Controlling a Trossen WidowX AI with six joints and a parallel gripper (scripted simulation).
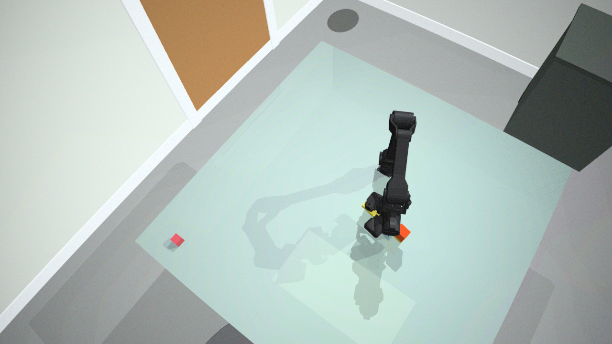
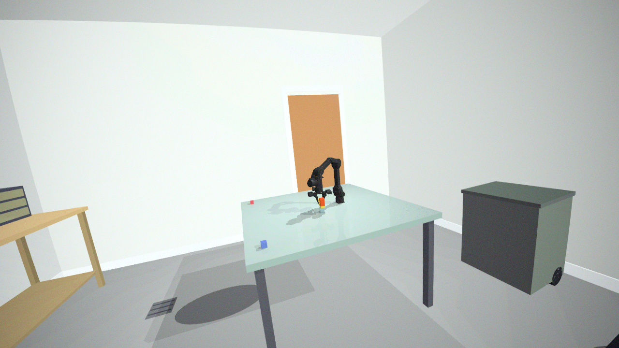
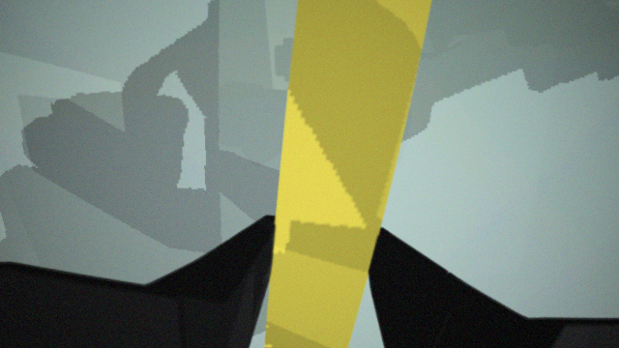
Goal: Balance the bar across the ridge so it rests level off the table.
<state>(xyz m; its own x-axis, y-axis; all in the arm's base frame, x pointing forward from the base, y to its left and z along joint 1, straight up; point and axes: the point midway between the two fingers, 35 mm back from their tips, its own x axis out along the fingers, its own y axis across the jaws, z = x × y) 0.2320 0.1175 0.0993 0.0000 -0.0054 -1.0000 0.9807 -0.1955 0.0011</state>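
Now: the ridge 3 cm to the left of my gripper tip, 2 cm below it and 1 cm ahead of it. Also, from my gripper tip: blue cube 51 cm ahead, 38 cm to the left, 5 cm below; small red cube 62 cm to the right, 51 cm ahead, 5 cm below.
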